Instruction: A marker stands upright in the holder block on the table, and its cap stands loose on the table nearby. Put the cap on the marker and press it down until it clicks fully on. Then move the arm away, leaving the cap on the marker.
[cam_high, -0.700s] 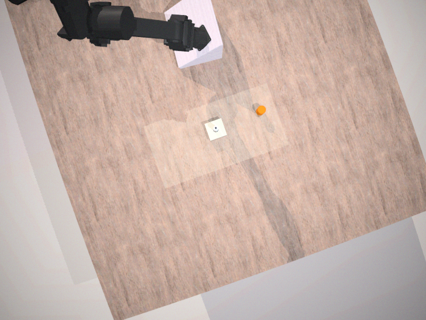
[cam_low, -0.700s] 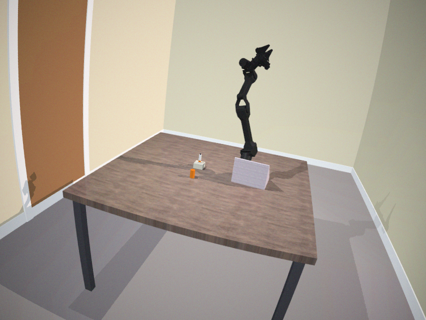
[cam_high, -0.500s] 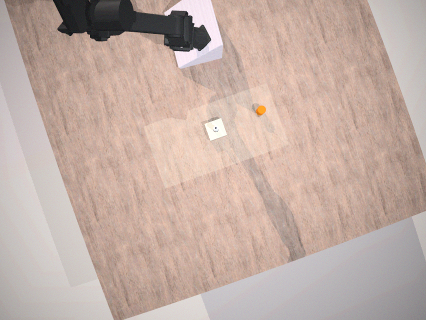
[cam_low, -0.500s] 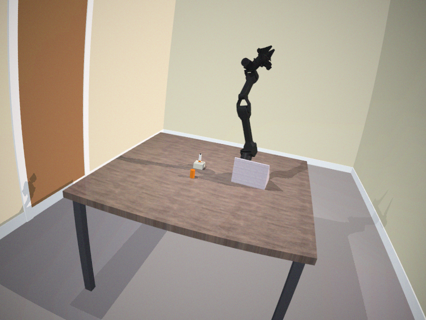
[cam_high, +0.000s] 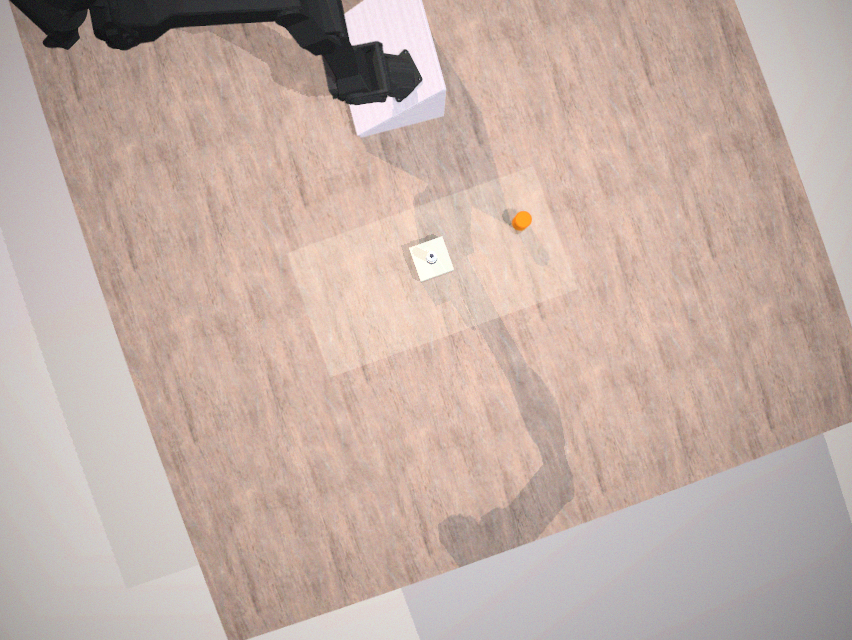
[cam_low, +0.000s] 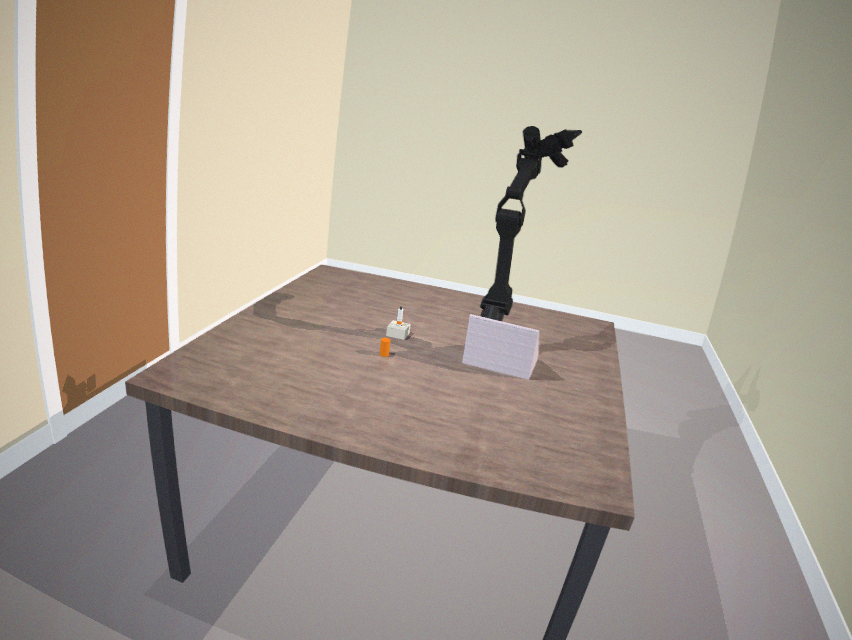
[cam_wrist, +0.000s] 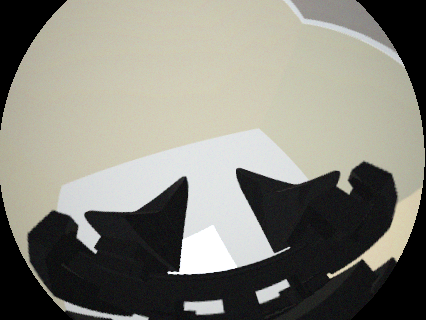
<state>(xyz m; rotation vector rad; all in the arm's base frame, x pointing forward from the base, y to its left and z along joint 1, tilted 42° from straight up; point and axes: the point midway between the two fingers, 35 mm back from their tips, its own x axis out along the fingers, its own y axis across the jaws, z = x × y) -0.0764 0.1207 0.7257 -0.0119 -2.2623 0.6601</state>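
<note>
Right now the orange cap is 710 mm below my gripper tip, 510 mm ahead of it and 480 mm to the left of it. Round my gripper tip: holder block: 720 mm below, 500 mm ahead, 300 mm to the left.
</note>
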